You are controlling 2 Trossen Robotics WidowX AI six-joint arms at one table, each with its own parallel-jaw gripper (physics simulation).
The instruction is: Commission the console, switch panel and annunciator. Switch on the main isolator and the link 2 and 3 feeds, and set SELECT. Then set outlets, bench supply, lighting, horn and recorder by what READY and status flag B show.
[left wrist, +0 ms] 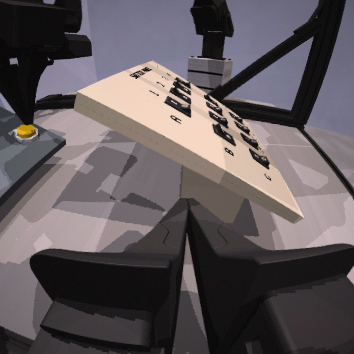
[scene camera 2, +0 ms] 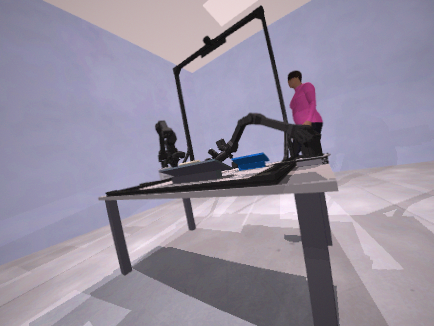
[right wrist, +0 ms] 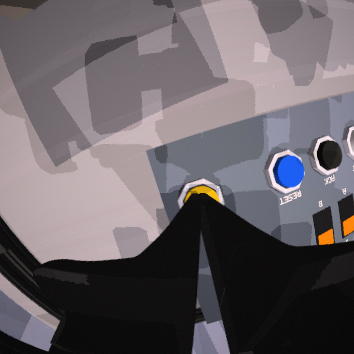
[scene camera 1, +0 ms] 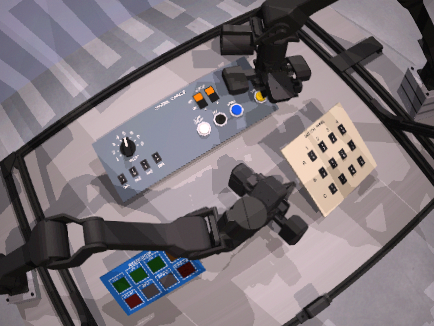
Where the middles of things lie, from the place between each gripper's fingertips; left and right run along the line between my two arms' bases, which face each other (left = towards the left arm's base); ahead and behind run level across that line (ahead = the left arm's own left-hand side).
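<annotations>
My left gripper: 210 mm short of the blue RESET button [right wrist: 288,170], 30 mm to the right of it, 10 mm below it. My right hand: 70 mm to the right of the button, 10 mm above it. By its middle, the button is nearer to my right hand than to my left gripper.
</annotations>
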